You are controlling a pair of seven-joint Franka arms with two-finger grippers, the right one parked.
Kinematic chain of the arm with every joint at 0, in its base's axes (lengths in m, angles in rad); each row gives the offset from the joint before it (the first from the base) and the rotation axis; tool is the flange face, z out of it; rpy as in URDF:
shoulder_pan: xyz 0 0 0.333 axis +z
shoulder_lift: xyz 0 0 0 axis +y
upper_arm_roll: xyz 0 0 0.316 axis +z
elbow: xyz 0.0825 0 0 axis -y
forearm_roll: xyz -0.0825 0 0.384 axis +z
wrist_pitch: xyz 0 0 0 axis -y
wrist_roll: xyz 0.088 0 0 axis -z
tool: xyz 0 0 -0.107 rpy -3.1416 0 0
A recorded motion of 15 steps. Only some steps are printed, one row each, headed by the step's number.
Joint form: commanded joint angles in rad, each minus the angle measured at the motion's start. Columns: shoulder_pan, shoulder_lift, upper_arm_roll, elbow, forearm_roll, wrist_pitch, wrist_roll.
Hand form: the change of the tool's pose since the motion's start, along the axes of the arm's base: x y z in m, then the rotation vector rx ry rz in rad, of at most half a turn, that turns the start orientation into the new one. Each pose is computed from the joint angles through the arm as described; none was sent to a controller.
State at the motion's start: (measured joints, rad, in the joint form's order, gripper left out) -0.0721 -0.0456 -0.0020 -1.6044 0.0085 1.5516 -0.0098
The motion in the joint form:
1: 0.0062 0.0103 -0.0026 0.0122 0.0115 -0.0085 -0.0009
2: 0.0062 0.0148 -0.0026 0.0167 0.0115 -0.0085 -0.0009
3: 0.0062 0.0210 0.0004 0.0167 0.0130 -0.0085 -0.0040
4: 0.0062 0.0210 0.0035 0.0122 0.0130 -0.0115 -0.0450
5: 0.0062 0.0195 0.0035 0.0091 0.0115 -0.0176 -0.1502
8: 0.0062 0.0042 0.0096 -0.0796 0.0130 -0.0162 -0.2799
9: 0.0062 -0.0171 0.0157 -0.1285 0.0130 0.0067 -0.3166
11: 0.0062 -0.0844 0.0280 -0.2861 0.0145 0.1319 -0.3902
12: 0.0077 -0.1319 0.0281 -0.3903 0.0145 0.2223 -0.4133
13: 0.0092 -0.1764 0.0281 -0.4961 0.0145 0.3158 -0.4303
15: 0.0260 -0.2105 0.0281 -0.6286 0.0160 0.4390 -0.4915
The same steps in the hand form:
1: 0.0026 0.0030 -0.0005 0.0120 0.0057 0.0048
2: 0.0041 0.0029 -0.0009 0.0120 0.0057 0.0048
3: 0.0060 0.0046 -0.0042 0.0139 0.0118 0.0109
4: 0.0057 0.0063 -0.0066 0.0150 0.0186 0.0550
5: 0.0045 0.0063 -0.0078 0.0163 0.0247 0.1602
8: -0.0032 0.0103 -0.0408 0.0348 0.0931 0.2951
9: -0.0091 0.0139 -0.0505 0.0370 0.0971 0.3373
11: -0.0241 0.0213 -0.0797 0.0307 0.0619 0.4204
12: -0.0358 0.0225 -0.0977 0.0212 0.0291 0.4433
13: -0.0484 0.0235 -0.1182 0.0113 -0.0021 0.4599
15: -0.0623 0.0315 -0.1540 0.0042 -0.0267 0.5347

